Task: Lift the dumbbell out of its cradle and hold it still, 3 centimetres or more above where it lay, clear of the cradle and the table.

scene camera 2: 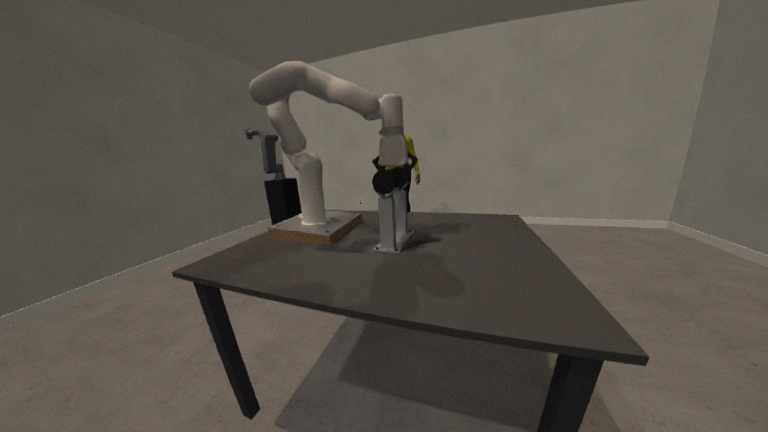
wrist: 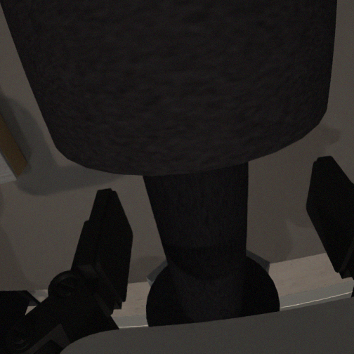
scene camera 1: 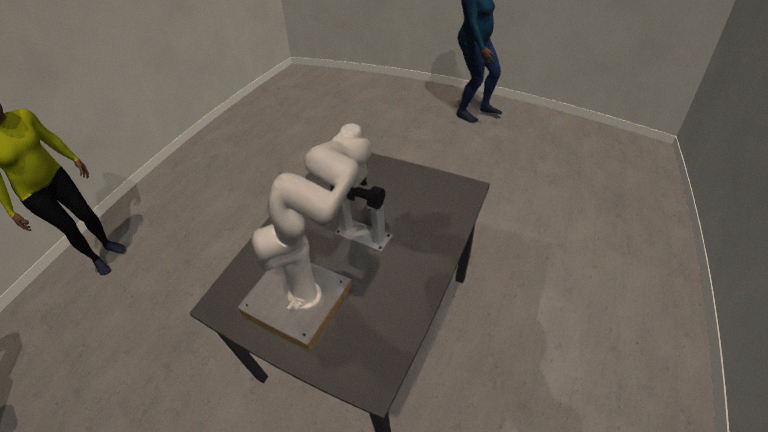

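Pixels of known places: gripper, fingertip midpoint: (scene camera 1: pixel 357 192); arm's base, origin of the base link: (scene camera 2: pixel 315 222) (scene camera 1: pixel 304 295).
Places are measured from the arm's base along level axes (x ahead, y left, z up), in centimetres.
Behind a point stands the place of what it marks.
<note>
The black dumbbell (scene camera 1: pixel 374 196) {x 35.8, y -13.6, z 22.6 cm} (scene camera 2: pixel 386 181) {x 39.4, y -14.7, z 19.8 cm} (wrist: pixel 195 90) lies across the tops of the two uprights of the light grey cradle (scene camera 1: pixel 378 225) {x 36.2, y -14.0, z 7.1 cm} (scene camera 2: pixel 386 222) {x 38.5, y -14.4, z 5.7 cm}, which stands on the dark table (scene camera 1: pixel 424 180) {x 81.7, y -17.5, z -4.9 cm} (scene camera 2: pixel 483 300) {x 67.3, y -37.4, z -4.9 cm}. In the wrist view one weight fills the top, and the handle runs down to the other weight. My gripper (wrist: pixel 216 197) is open, with a finger on each side of the handle and a gap on both sides; the left finger looks nearer to it. In scene camera 2 the weights hide the fingertips. In scene camera 1 the arm hides most of the gripper.
My arm's base plate (scene camera 1: pixel 295 314) {x -8.8, y -1.1, z 0.4 cm} (scene camera 2: pixel 300 233) {x 0.0, y -11.6, z -1.2 cm} with its wooden edge stands on the table near the cradle. A grey arm on a black pedestal (scene camera 2: pixel 282 201) stands behind. A person in yellow (scene camera 1: pixel 32 155) (scene camera 2: pixel 411 153) and one in teal (scene camera 1: pixel 477 53) stand beyond the table.
</note>
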